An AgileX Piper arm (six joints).
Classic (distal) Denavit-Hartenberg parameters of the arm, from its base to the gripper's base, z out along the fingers. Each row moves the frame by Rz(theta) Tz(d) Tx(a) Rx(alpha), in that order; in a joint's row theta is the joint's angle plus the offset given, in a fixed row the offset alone. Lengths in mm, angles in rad.
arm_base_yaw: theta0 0  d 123  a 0  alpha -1.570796
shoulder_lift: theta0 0.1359  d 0  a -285.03  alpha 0
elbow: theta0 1.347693  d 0  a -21.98  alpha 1.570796
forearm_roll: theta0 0  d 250.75  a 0  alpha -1.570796
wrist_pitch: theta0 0  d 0  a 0  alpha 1.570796
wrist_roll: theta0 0  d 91  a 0  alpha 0
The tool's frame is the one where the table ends.
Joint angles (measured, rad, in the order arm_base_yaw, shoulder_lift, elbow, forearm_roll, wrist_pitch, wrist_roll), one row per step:
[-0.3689 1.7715 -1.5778 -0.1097 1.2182 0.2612]
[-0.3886 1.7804 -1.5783 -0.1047 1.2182 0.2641]
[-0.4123 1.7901 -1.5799 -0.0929 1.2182 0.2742]
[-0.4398 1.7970 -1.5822 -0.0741 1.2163 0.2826]
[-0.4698 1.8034 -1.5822 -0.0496 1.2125 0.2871]
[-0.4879 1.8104 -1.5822 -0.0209 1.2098 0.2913]
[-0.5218 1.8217 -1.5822 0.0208 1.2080 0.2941]
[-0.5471 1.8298 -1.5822 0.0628 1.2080 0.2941]
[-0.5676 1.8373 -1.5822 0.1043 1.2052 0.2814]
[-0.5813 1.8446 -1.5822 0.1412 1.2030 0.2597]
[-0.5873 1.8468 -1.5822 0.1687 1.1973 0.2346]
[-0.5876 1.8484 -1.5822 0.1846 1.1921 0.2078]
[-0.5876 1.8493 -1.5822 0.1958 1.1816 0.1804]
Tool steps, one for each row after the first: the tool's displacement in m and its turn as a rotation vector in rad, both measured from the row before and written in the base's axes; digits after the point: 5 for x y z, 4 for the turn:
[-0.00121 -0.00688 -0.00319 0.0083 0.0054 -0.0231]
[-0.00155 -0.00779 -0.00326 0.0157 0.0011 -0.0349]
[-0.00234 -0.00842 -0.00204 0.0196 -0.0066 -0.0378]
[-0.00290 -0.00873 -0.00244 0.0238 -0.0090 -0.0373]
[-0.00083 -0.00446 -0.00266 0.0280 -0.0098 -0.0260]
[-0.00273 -0.00903 -0.00422 0.0412 -0.0119 -0.0427]
[-0.00186 -0.00587 -0.00292 0.0398 -0.0142 -0.0318]
[-0.00090 -0.00448 -0.00251 0.0345 -0.0171 -0.0151]
[0.00012 -0.00260 -0.00237 0.0284 -0.0152 0.0009]
[0.00081 -0.00056 -0.00039 0.0145 -0.0180 0.0127]
[0.00128 0.00057 -0.00029 0.0041 -0.0122 0.0219]
[0.00139 0.00011 0.00002 -0.0037 -0.0146 0.0224]

